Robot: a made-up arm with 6 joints. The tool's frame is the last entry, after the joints.
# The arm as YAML. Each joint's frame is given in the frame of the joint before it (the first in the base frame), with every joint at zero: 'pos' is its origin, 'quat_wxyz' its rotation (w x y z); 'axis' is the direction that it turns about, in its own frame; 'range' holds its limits. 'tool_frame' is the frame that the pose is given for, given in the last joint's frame.
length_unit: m
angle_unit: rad
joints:
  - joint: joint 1
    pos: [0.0, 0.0, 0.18]
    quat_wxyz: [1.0, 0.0, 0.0, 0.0]
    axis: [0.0, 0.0, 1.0]
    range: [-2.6, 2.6]
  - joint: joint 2
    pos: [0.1, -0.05, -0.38]
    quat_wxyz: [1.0, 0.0, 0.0, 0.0]
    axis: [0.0, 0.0, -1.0]
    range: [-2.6, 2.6]
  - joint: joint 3
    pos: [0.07, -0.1, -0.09]
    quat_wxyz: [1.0, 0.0, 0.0, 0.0]
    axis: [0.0, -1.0, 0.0]
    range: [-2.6, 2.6]
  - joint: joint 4
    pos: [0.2, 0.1, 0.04]
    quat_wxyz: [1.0, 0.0, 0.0, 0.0]
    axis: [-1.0, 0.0, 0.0]
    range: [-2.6, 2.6]
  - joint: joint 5
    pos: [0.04, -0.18, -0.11]
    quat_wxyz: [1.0, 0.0, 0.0, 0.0]
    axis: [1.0, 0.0, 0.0]
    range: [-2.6, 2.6]
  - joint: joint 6
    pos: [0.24, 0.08, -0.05]
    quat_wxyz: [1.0, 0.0, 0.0, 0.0]
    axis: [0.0, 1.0, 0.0]
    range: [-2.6, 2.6]
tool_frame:
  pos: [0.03, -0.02, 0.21]
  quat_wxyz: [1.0, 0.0, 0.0, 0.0]
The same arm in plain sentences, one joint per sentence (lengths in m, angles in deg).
The arm has six revolute joints in a row. What follows holds with every joint at zero, and every direction is one of the base frame's. Joint 1 sits 0.1800 m along +z from the base frame's origin and turns about +z, from -148.97 to 148.97 deg. Joint 2 sits 0.1000 m along +x and 0.0500 m along -y and 0.3800 m along -z from joint 1 and turns about -z, from -148.97 to 148.97 deg. Joint 3 sits 0.0700 m along +x and 0.1000 m along -y and 0.0900 m along -z from joint 2 and turns about -y, from -148.97 to 148.97 deg. Joint 4 sits 0.2000 m along +x and 0.1000 m along +y and 0.0400 m along +z from joint 3 and turns about -x, from -148.97 to 148.97 deg. Joint 5 sits 0.0400 m along +x and 0.1800 m along -y and 0.1100 m along -z from joint 4 and turns about +x, from -148.97 to 148.97 deg. Joint 6 sits 0.2400 m along +x and 0.0800 m along +y and 0.0500 m along -z from joint 5 and turns about +y, from -148.97 to 148.97 deg. The tool frame, which is the frame that the pose is given for, sits 0.0300 m along +x and 0.0200 m along -y and 0.2100 m along +z from joint 6; its axes are parallel to the base frame's.
